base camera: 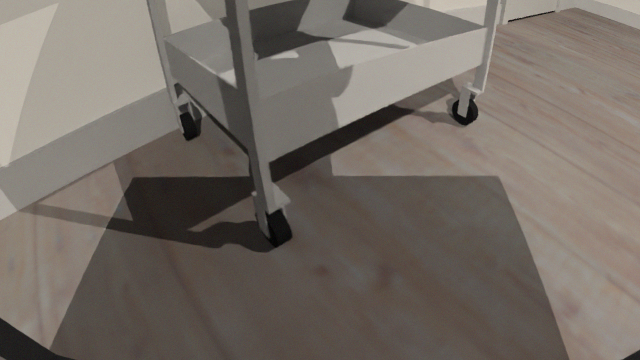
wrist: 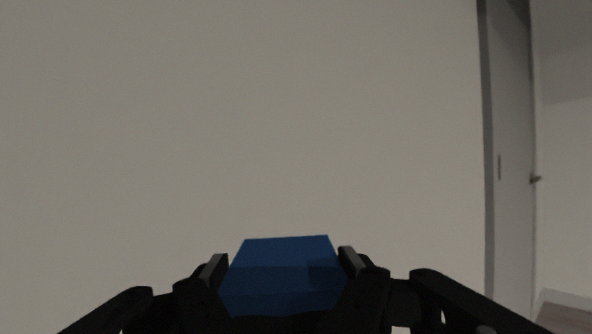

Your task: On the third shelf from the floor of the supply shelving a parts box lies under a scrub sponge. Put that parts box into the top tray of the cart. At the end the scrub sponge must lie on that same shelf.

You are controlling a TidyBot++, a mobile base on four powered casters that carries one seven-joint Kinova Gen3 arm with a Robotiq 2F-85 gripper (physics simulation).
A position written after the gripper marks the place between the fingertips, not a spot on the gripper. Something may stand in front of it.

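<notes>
Gripper (wrist: 284, 267), visible. Blue parts box (wrist: 281, 276), in sight. Cart (base camera: 276, 82), visible.
</notes>
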